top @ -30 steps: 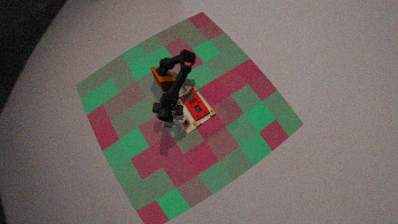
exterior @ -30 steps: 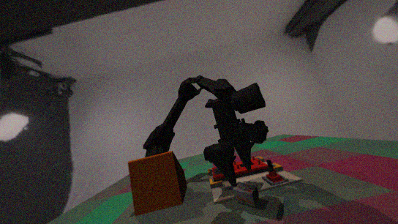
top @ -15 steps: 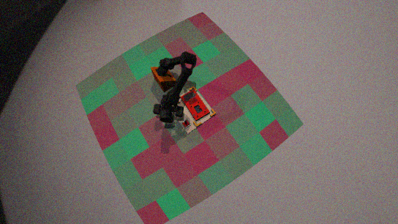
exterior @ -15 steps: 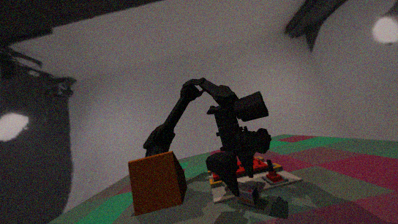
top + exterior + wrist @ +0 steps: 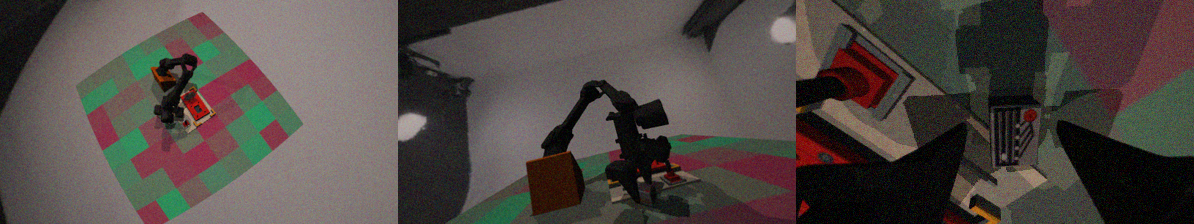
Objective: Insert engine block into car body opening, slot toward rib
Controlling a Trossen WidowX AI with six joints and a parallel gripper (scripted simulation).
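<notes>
My gripper tip is now 10 mm to the right of the engine block.
</notes>
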